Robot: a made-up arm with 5 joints.
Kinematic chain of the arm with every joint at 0, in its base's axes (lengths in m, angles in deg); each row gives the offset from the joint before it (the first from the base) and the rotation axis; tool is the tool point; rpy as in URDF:
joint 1: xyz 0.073 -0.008 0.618 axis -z
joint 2: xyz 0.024 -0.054 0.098 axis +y
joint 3: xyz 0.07 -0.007 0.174 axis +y
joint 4: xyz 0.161 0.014 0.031 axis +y
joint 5: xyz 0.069 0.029 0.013 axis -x
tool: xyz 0.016 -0.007 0.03 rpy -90 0 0
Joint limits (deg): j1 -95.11..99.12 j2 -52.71..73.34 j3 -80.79..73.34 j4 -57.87..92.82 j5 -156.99..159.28
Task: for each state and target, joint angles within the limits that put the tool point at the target. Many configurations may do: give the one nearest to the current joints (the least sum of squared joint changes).
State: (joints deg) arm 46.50 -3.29 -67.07 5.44 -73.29
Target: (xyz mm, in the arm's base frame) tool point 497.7 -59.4 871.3
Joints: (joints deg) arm 0.35 36.37 -43.93 13.36 -75.97
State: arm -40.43 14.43 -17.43 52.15 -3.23
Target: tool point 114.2 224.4 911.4
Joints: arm -85.85 -24.33 9.38 83.62 1.35
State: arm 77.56 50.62 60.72 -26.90 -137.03
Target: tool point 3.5 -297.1 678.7
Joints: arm 96.83 14.02 50.79 -32.24 -134.16
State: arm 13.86 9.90 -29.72 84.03 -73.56
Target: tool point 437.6 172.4 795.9
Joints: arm -33.10 35.80 -39.25 61.00 -63.58
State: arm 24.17 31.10 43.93 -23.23 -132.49
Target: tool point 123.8 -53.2 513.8
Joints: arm 14.17 69.03 67.42 -15.92 -141.11
